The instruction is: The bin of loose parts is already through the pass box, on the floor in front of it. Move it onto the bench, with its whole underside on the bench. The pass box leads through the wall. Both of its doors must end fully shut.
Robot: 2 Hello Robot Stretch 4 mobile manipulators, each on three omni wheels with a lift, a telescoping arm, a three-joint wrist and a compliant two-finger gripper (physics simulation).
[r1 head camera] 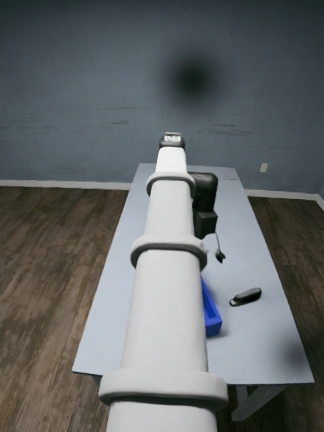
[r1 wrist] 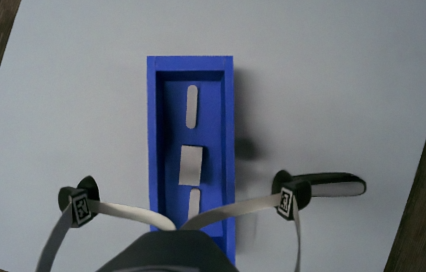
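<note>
The blue bin rests on the light grey bench, inside the near edge in the head view; the arm hides much of it there. In the wrist view it holds a rounded bar, a block and another bar. The bin's near end is partly behind the gripper body. The r1 gripper is open above the bin, its fingertips wide apart, one past each side wall and clear of it. The r2 gripper, the pass box and its doors do not show.
A black stapler-like tool lies on the bench to the right of the bin, partly behind the right fingertip in the wrist view. The r1 arm reaches over the bench. A blue-grey wall stands beyond.
</note>
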